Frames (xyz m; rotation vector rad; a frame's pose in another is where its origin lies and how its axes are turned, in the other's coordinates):
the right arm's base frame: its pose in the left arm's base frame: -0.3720 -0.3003 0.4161 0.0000 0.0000 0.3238
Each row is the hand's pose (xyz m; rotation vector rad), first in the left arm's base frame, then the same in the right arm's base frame.
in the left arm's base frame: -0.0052 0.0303 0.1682 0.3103 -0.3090 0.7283
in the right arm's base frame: 0.4529 0.1967 -0.2479 0.2525 -0.3495 0.4096
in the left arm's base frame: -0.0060 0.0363 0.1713 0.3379 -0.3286 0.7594
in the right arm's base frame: 0.4541 0.2027 -0.2448 0.2760 -0.3726 0.4415
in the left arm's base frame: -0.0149 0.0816 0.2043 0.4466 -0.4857 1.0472
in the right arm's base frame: 0.4601 0.2484 -0.2118 0.3537 -0.5380 0.7351
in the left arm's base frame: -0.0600 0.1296 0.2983 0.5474 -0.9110 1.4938
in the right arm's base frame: 0.4326 0.3083 -0.1178 0.3786 -0.9503 1.2008
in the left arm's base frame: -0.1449 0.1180 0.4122 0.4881 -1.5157 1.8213
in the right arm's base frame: 0.3484 0.3243 -0.0039 0.2257 -1.4972 1.5691
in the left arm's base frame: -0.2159 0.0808 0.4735 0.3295 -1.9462 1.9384
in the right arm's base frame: 0.2692 0.3116 0.0574 0.0108 -1.8654 1.7280
